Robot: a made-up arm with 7 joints. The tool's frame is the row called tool. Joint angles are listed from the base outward.
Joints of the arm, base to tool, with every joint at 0 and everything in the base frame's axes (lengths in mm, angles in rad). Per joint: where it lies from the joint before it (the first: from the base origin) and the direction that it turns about. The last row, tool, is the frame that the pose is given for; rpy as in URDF.
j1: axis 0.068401 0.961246 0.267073 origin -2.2 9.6 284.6
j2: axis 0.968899 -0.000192 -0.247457 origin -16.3 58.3 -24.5
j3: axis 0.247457 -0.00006 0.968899 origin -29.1 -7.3 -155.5
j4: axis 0.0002 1 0.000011 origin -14.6 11.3 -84.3
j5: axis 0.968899 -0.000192 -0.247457 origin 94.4 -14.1 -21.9
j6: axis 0.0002 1 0.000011 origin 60.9 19.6 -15.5
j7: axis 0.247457 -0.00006 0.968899 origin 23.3 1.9 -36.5
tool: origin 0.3 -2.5 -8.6 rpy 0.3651 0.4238 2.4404
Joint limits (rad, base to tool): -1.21..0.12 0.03..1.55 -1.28..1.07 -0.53..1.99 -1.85..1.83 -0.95..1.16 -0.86..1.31
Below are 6 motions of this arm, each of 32 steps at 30 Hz.
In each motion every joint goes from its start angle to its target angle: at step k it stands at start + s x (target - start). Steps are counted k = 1, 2, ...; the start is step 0. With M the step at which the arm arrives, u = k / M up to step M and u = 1 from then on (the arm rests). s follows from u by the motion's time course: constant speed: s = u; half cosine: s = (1 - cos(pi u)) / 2; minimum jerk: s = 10 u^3 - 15 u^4 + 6 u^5.
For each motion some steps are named. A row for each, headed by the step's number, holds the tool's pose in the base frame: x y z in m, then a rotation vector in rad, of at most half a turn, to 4 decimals.
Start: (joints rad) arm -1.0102 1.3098 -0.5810 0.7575 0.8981 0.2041 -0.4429
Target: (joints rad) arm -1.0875 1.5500 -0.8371 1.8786 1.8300 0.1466 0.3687
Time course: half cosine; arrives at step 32
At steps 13, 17, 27, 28, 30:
13: 0.2688 0.4117 0.2881 1.9873 -1.6989 1.4551
17: 0.2379 0.4380 0.2985 2.2391 -1.7651 1.1412
27: 0.1583 0.4742 0.3222 2.5471 -1.5660 0.4509
28: 0.1535 0.4753 0.3235 2.5545 -1.5440 0.4191
30: 0.1468 0.4767 0.3253 2.5632 -1.5127 0.3775

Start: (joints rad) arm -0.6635 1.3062 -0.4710 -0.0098 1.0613 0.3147 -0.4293
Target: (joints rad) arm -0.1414 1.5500 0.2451 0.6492 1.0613 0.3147 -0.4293
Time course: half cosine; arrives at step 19
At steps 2, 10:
2: 0.2696 0.2536 0.2296 1.0120 -1.7219 1.3556
10: 0.2165 0.3556 0.2587 1.5438 -1.6373 1.6353

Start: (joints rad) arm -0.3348 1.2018 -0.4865 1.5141 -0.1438 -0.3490 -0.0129
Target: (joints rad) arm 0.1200 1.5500 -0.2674 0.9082 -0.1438 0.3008 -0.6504
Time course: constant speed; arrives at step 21
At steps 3, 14, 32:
3: 0.0474 0.4885 0.1123 1.3879 -0.4871 2.4382
14: 0.0333 0.4917 0.1711 1.7538 -0.1469 2.3018
32: 0.0383 0.4821 0.2074 1.9540 0.0703 2.1931

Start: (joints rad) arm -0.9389 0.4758 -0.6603 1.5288 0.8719 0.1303 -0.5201
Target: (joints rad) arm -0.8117 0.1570 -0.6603 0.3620 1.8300 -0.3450 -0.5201
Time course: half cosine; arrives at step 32
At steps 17, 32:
17: 0.3571 0.0472 0.0143 1.0000 -1.0655 0.7074
32: 0.3066 -0.0677 0.0837 0.4839 -1.5690 0.4028

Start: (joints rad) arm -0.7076 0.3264 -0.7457 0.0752 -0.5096 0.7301 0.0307
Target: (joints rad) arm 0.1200 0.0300 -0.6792 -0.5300 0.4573 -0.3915 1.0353
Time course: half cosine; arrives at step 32
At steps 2, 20, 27, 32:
2: 0.2513 0.0029 0.0056 0.4067 0.5364 1.6117
20: 0.1361 -0.0323 0.0201 -0.9159 0.3655 2.0576
27: 0.0982 -0.0294 0.0524 -1.4526 0.3382 2.1668
32: 0.0894 -0.0276 0.0612 -1.5809 0.3280 2.1800

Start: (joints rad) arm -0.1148 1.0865 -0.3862 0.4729 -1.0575 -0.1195 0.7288
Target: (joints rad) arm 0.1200 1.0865 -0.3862 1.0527 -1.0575 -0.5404 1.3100
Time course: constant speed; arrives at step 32
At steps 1, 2, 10, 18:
1: 0.1131 0.3450 -0.0135 0.0512 0.0136 -3.0489
2: 0.1090 0.3486 -0.0143 0.0517 0.0469 -3.0211
10: 0.0734 0.3757 -0.0173 0.0561 0.3095 -2.7952
18: 0.0346 0.4005 -0.0141 0.0641 0.5638 -2.5644

